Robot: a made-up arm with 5 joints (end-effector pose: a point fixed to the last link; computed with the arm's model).
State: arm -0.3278 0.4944 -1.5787 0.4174 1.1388
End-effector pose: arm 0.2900 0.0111 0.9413 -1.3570 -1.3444 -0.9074
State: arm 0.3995 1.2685 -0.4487 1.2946 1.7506
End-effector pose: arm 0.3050 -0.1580 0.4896 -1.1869 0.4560 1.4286
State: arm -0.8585 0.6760 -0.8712 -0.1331 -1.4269
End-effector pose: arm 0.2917 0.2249 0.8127 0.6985 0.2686 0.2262
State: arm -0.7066 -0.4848 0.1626 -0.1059 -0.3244
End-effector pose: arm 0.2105 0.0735 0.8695 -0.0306 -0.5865 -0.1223
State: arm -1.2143 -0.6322 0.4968 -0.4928 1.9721
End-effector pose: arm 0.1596 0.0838 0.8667 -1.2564 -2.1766 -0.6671
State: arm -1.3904 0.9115 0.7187 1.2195 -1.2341
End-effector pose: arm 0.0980 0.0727 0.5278 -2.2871 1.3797 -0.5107
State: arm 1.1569 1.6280 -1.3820 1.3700 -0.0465
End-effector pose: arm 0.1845 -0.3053 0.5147 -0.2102 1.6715 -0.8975
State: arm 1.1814 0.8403 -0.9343 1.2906 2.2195
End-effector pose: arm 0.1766 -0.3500 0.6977 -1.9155 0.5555 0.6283
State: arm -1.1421 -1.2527 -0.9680 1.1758 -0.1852
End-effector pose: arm 0.0150 -0.2014 0.8808 0.5208 -1.0010 0.0672
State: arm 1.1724 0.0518 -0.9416 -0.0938 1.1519
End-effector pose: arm 0.1059 -0.1802 0.9676 2.3543 0.3588 1.9973
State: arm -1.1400 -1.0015 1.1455 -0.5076 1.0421
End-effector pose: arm 0.1566 0.0574 0.7651 -0.8241 -1.5655 -0.0370
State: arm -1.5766 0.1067 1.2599 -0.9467 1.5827
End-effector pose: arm 0.1191 0.1393 0.6351 -1.1710 -2.1184 0.8899
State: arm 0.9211 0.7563 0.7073 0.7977 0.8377
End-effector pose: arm 0.1295 -0.1427 0.5300 -0.5499 1.4888 0.4773
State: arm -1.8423 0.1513 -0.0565 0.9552 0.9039
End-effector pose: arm 0.0476 0.2295 0.7313 -1.3308 -1.3634 1.6393
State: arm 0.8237 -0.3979 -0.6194 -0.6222 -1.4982
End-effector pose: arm 0.0985 -0.0400 0.9814 0.5084 -1.5697 -0.5831
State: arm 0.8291 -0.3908 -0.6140 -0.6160 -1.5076
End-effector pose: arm 0.1008 -0.0428 0.9811 0.5167 -1.5530 -0.5931
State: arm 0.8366 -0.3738 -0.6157 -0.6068 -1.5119
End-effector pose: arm 0.1046 -0.0474 0.9810 0.5218 -1.5343 -0.6129
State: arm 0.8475 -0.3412 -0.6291 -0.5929 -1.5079
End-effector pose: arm 0.1106 -0.0547 0.9809 0.5212 -1.5126 -0.6479
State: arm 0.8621 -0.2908 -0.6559 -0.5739 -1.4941
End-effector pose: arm 0.1189 -0.0655 0.9807 0.5137 -1.4874 -0.6997
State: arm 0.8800 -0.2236 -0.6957 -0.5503 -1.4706
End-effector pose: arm 0.1291 -0.0795 0.9798 0.4987 -1.4586 -0.7668
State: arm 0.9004 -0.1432 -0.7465 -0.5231 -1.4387
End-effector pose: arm 0.1403 -0.0963 0.9776 0.4764 -1.4265 -0.8451
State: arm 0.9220 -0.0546 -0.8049 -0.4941 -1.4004
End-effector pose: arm 0.1516 -0.1149 0.9737 0.4479 -1.3921 -0.9294
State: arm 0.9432 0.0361 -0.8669 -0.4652 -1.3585
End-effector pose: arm 0.1620 -0.1338 0.9684 0.4150 -1.3569 -1.0132
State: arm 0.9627 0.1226 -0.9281 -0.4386 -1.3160
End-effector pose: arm 0.1708 -0.1516 0.9619 0.3799 -1.3237 -1.0908
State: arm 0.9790 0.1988 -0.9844 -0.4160 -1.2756
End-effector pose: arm 0.1777 -0.1669 0.9554 0.3451 -1.2954 -1.1569
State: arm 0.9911 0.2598 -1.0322 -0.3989 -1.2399
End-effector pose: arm 0.1826 -0.1786 0.9496 0.3131 -1.2748 -1.2080
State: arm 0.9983 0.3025 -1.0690 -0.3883 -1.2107
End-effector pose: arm 0.1856 -0.1861 0.9456 0.2860 -1.2641 -1.2422
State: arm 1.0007 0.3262 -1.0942 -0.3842 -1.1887
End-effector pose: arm 0.1869 -0.1895 0.9438 0.2647 -1.2643 -1.2596
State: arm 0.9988 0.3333 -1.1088 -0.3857 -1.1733
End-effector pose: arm 0.1871 -0.1892 0.9440 0.2492 -1.2738 -1.2628
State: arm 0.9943 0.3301 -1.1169 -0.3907 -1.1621
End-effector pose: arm 0.1864 -0.1866 0.9455 0.2376 -1.2895 -1.2571
